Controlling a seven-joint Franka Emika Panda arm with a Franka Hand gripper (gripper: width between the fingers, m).
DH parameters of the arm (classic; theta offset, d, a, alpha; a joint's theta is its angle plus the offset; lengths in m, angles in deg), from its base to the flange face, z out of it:
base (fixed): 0 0 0 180
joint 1: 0 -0.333 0 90
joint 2: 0 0 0 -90
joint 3: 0 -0.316 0.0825 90
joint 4: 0 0 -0.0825 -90
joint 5: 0 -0.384 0 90
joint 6: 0 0 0.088 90
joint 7: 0 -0.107 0 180
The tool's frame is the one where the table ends.
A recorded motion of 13 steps. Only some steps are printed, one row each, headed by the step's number.
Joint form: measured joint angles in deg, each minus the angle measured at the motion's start. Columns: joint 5, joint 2, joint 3, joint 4, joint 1, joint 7, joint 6.
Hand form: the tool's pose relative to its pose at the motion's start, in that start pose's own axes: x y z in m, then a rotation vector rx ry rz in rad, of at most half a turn. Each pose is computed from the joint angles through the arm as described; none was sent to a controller.
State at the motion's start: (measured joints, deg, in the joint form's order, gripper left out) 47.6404 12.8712 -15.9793 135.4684 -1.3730 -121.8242 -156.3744
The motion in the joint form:
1: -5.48 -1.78 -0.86 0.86 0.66 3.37 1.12
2: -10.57 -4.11 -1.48 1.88 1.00 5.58 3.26
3: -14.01 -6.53 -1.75 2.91 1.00 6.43 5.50
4: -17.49 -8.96 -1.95 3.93 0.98 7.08 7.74
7: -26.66 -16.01 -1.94 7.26 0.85 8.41 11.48
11: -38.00 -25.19 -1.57 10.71 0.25 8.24 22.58
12: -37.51 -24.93 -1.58 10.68 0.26 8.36 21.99
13: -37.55 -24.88 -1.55 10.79 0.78 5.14 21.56
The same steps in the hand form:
1: 0.0050 0.0008 -0.0089 -0.0212 -0.0165 0.0269
2: 0.0105 0.0038 -0.0194 -0.0510 -0.0219 0.0656
3: 0.0149 0.0081 -0.0301 -0.0766 -0.0170 0.1012
4: 0.0192 0.0131 -0.0406 -0.1024 -0.0150 0.1413
7: 0.0305 0.0288 -0.0708 -0.1367 -0.0301 0.2591
11: 0.0399 0.0610 -0.1048 -0.2666 -0.0486 0.4266
12: 0.0397 0.0599 -0.1038 -0.2588 -0.0467 0.4178
13: 0.0434 0.0606 -0.1023 -0.2581 -0.0403 0.4835

